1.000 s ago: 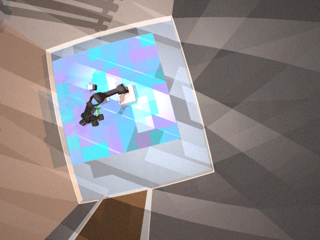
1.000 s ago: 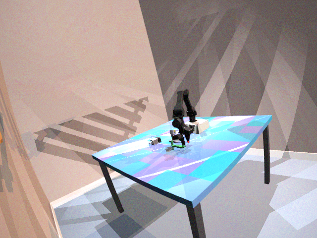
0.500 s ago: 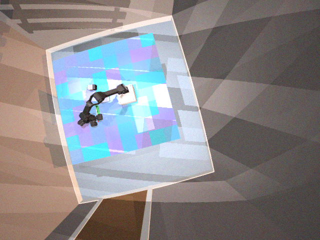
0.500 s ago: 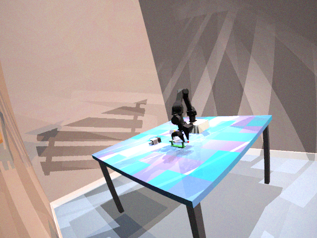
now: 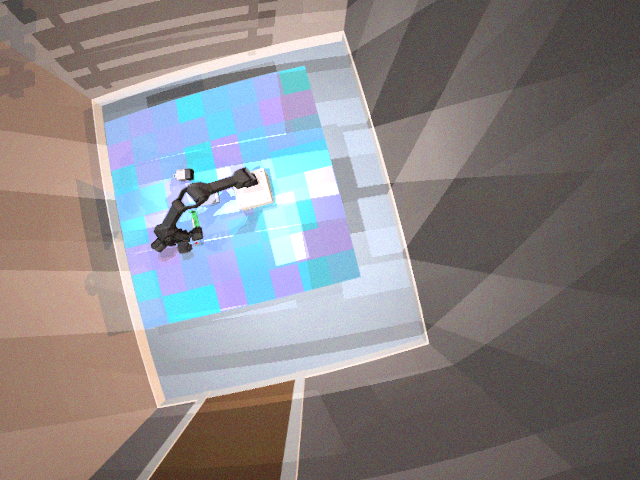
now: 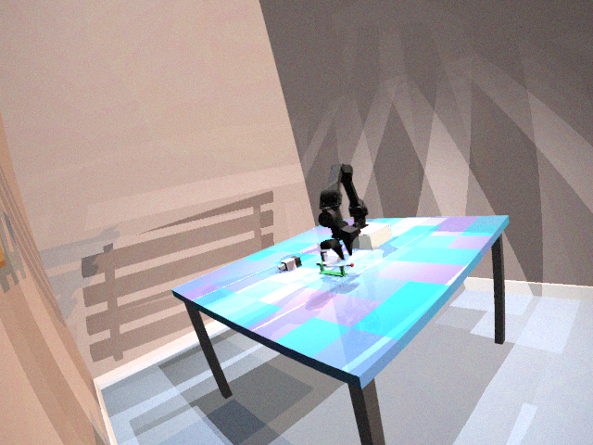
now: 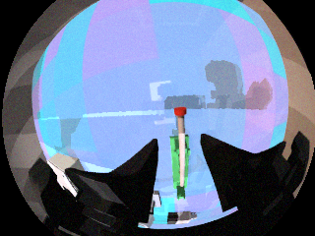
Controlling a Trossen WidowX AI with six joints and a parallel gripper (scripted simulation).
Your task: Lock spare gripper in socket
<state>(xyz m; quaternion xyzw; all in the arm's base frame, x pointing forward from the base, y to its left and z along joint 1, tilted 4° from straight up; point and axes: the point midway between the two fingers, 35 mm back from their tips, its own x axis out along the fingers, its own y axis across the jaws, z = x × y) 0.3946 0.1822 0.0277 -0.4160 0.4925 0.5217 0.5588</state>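
Right now the green mount is 100 mm to the right of my gripper tip and 50 mm below it. Round my gripper tip: grey mount 210 mm to the right, 120 mm behind, 30 mm below; then spare gripper 380 mm to the right, 50 mm below, 20 mm behind.
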